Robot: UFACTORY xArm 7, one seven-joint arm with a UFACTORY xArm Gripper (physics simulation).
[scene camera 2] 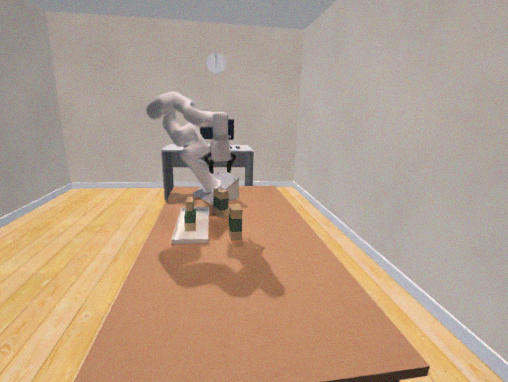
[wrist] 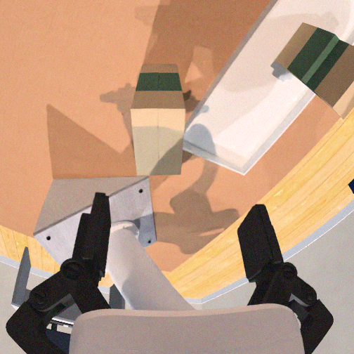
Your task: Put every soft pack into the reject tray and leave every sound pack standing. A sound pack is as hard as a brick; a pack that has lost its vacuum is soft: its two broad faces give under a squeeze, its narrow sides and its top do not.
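Places are measured from the arm's base along level axes (x left, y back, z up), in centimetres.
Pixels of known places: gripper, fingertip midpoint: (scene camera 2: 220,172); arm's base at its link origin: (scene camera 2: 212,186).
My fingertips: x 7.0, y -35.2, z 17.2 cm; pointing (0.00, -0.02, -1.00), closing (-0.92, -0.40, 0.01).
For each thing: its top centre in the pictures, then the offset to it from my fingertips. Level surfaces: height alone.
- tan pack with a green band, top centre: (scene camera 2: 218,197) dx -1.0, dy +2.0, dz -13.8 cm
- second pack at its top centre: (scene camera 2: 232,219) dx +6.5, dy -24.4, dz -15.8 cm
- third pack at its top centre: (scene camera 2: 192,211) dx -12.1, dy -15.6, dz -15.4 cm
- white reject tray at its top centre: (scene camera 2: 193,220) dx -12.8, dy -11.4, dz -21.6 cm
- brown table at its surface level: dz -23.8 cm
My gripper (scene camera 2: 221,170) (wrist: 180,213) is open and empty, high above the table at the arm's base end. One tan pack with a green band (scene camera 2: 221,202) (wrist: 158,115) stands upright beside the tray; in the wrist view it is beyond the fingertips. A second pack (scene camera 2: 236,223) stands on the table nearer the scene camera; it does not show in the wrist view. A third pack (scene camera 2: 190,215) (wrist: 316,62) is upright in the white reject tray (scene camera 2: 191,241) (wrist: 235,117). Softness cannot be told by sight.
The robot's base plate (wrist: 142,215) and a pale angular block (scene camera 2: 233,187) are at the far end of the brown table (scene camera 2: 240,325) (wrist: 75,55). A grey desk (scene camera 2: 168,172) stands behind the table. The arm's link (wrist: 145,275) rises close to the fingers in the wrist view.
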